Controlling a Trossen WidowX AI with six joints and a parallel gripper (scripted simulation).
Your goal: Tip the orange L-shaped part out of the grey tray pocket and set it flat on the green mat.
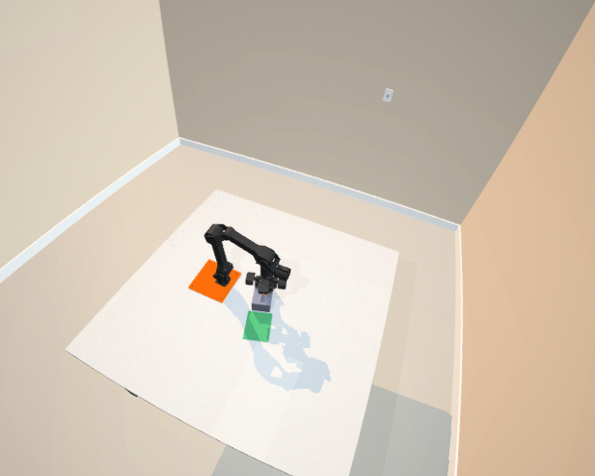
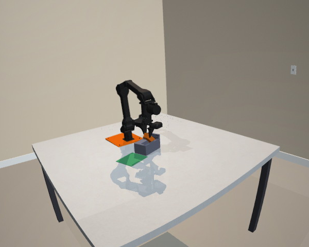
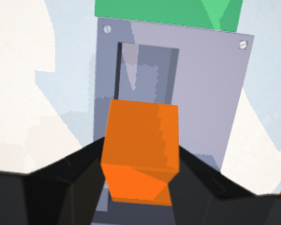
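Right now the green mat is 30 mm ahead of my gripper tip, 140 mm to the right of it and 110 mm below it. From my gripper tip the other things lie so: orange L-shaped part (30 mm behind, 30 mm to the left, 30 mm below).
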